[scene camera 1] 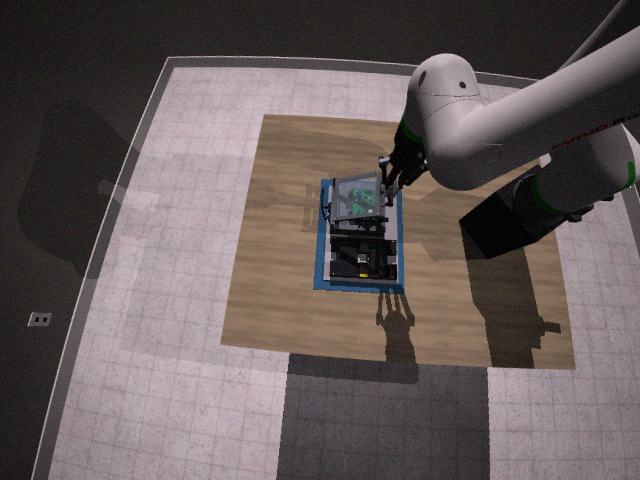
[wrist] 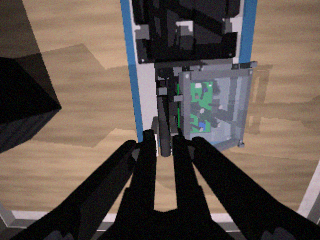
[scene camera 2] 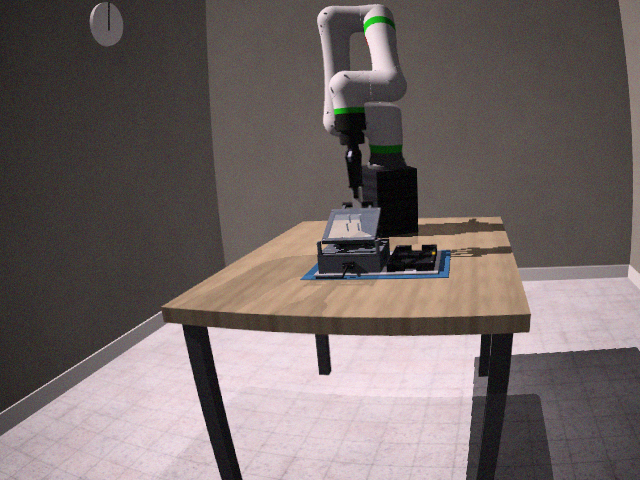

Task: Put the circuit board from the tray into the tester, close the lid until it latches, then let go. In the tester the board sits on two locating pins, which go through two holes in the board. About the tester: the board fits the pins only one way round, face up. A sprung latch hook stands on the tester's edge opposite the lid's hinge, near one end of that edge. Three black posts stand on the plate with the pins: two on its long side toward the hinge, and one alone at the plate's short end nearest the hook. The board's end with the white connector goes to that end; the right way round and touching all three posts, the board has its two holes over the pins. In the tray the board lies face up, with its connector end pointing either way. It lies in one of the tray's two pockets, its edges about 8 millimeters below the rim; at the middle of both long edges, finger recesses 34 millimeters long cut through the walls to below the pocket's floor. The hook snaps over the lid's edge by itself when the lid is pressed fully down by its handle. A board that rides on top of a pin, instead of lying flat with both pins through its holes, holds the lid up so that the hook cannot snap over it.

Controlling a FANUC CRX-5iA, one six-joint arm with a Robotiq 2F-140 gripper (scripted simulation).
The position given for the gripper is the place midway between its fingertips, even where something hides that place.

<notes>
In view: the gripper (scene camera 1: pixel 389 193) and a lid (scene camera 1: pixel 356 197).
The gripper shows as well in the wrist view (wrist: pixel 164 124) and in scene camera 2 (scene camera 2: pixel 358 208). The lid also shows in the wrist view (wrist: pixel 213 104) and in scene camera 2 (scene camera 2: pixel 345 226).
</notes>
